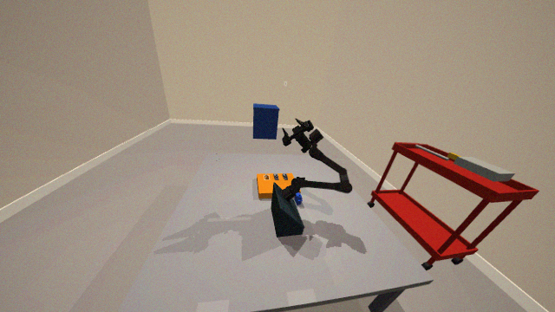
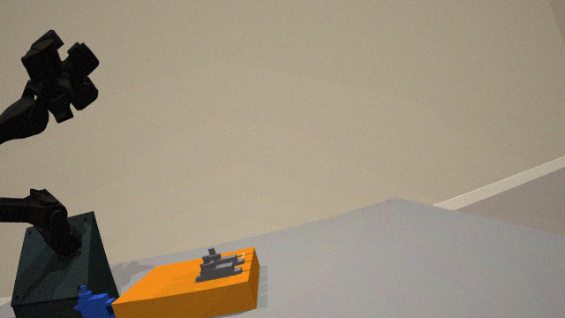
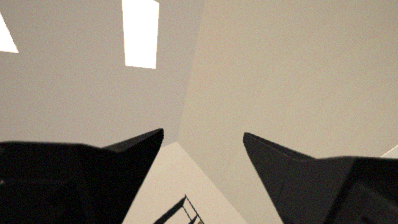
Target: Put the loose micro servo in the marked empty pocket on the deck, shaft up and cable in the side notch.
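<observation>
My gripper tip is 140 mm short of the orange robot deck, 30 mm to the left of it and 530 mm above it.
</observation>
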